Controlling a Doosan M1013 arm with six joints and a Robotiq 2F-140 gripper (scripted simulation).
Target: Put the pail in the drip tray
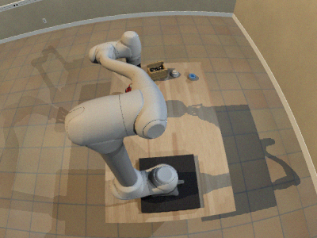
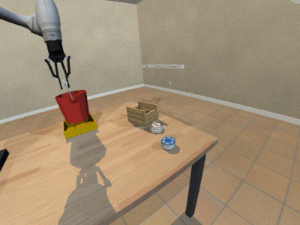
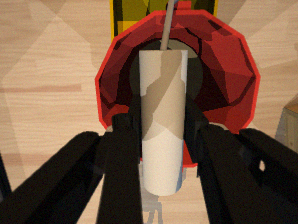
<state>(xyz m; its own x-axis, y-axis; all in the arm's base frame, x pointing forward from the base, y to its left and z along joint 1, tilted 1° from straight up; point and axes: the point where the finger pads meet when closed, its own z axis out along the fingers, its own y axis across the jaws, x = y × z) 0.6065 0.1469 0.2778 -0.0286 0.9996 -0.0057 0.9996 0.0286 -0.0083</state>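
Right now my hand is 1 cm short of the red pail and 9 cm above it. From my hand the other things lie so: white cylindrical grip: 1 cm ahead, 3 cm below; then yellow drip tray: 1 cm ahead, 6 cm to the left, 30 cm below; then wooden crate: 40 cm ahead, 14 cm to the right, 27 cm below.
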